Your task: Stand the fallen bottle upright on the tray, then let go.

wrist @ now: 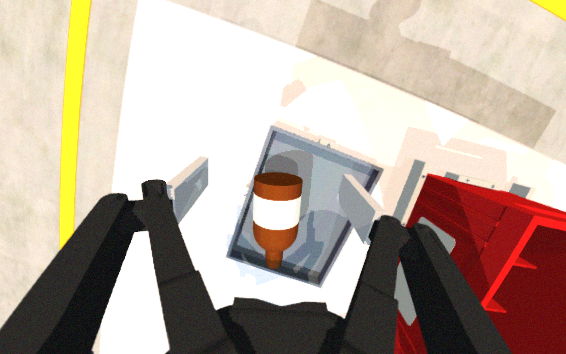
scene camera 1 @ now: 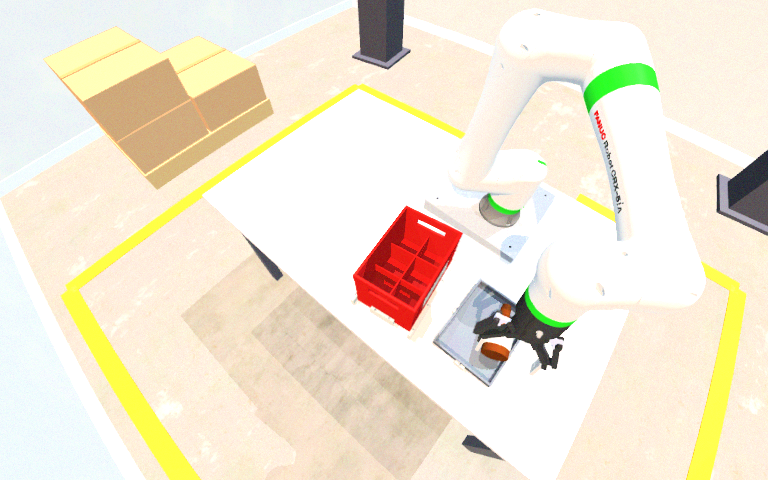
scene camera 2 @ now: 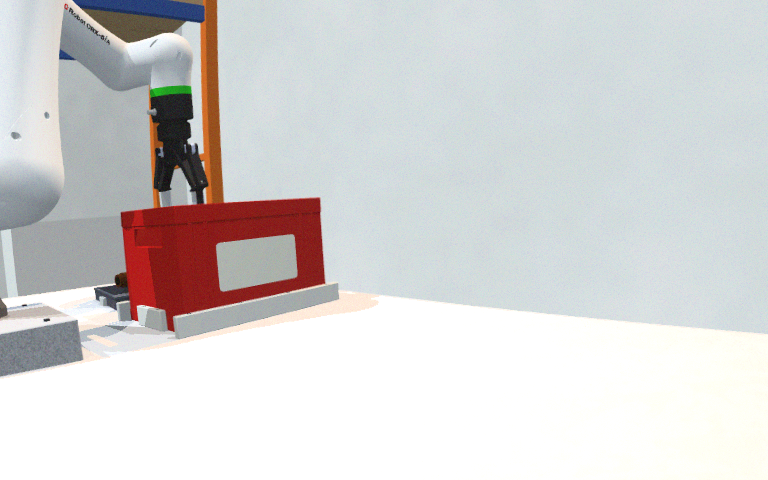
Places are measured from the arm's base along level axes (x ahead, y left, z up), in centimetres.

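Pixels of known places: gripper, fingertip midpoint: (wrist: 276, 179) (scene camera 1: 504, 357); arm's base at its link origin: (scene camera 1: 499, 210).
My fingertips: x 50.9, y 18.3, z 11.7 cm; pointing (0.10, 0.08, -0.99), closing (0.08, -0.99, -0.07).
For each thing: its top centre in the pictures, then the offset to it from my fingertips. Level surfaces: height alone.
- brown bottle with a white label, top centre: (wrist: 274, 236) (scene camera 2: 146, 258) (scene camera 1: 505, 325) dx -10.6, dy -1.6, dz -7.3 cm
- grey tray at its top centre: (wrist: 299, 217) (scene camera 2: 162, 283) (scene camera 1: 485, 328) dx -9.4, dy -5.3, dz -12.6 cm
- red divided crate at its top centre: (scene camera 2: 220, 204) (wrist: 535, 337) (scene camera 1: 410, 253) dx -11.0, dy -32.9, dz +2.3 cm
- white table at its surface level: dz -15.2 cm
The brown bottle with a white label (scene camera 1: 495, 351) (scene camera 2: 120, 279) (wrist: 276, 212) lies on its side in the grey tray (scene camera 1: 464, 333) (scene camera 2: 110, 294) (wrist: 330, 187). In the wrist view its flat base is toward the top and its neck points down, close to the tray's lower rim. In scene camera 1 the gripper hides part of its body; in scene camera 2 the crate hides most of it and of the tray. My gripper (scene camera 1: 516, 349) (scene camera 2: 181, 197) (wrist: 276, 179) is open and empty above the bottle, with one finger to each side of it in the wrist view.
A red divided crate (scene camera 1: 385, 302) (scene camera 2: 195, 266) (wrist: 470, 240) stands beside the tray, between light rails on the white table (scene camera 1: 317, 186). The robot's base plate (scene camera 1: 470, 223) is behind the crate and tray. Cardboard boxes (scene camera 1: 135, 107) are beyond the table.
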